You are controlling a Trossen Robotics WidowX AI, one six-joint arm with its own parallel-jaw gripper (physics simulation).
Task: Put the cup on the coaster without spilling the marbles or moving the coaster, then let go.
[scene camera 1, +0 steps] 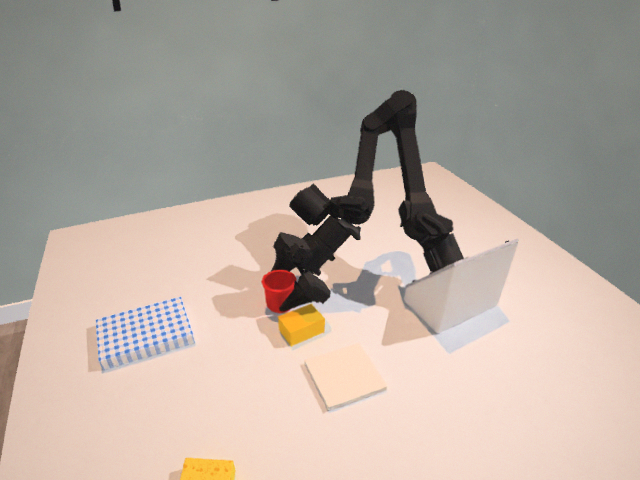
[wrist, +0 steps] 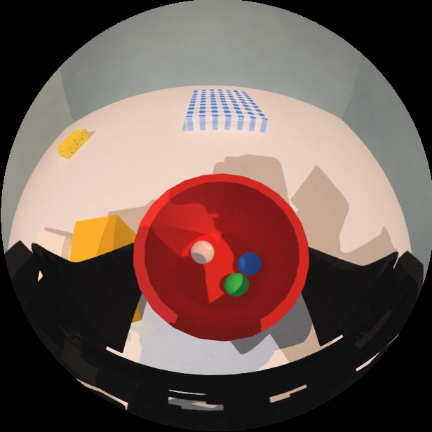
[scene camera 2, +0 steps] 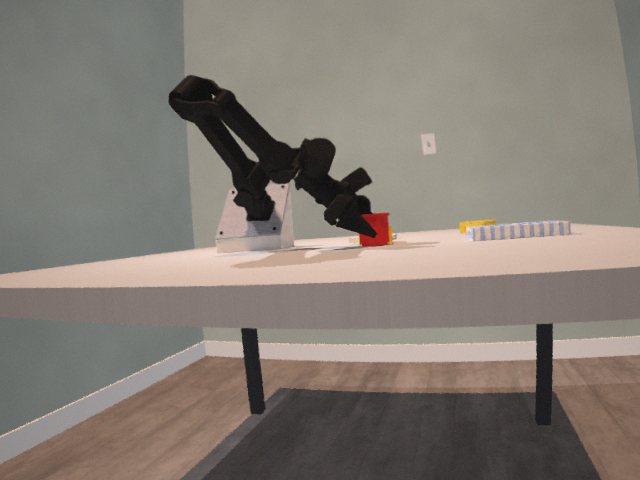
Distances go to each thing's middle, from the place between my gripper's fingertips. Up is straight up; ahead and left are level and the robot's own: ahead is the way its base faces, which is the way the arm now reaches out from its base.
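I find the blue-checked slab (scene camera 1: 150, 330) 270 mm ahead of my hand, 10 mm to the right of it and 10 mm below it. The orange block (scene camera 1: 306, 322), meanwhile, is 20 mm behind my hand and 90 mm to the left of it. And the red cup (scene camera 1: 279, 284)? My gripper is 10 mm past it and 10 mm below it.
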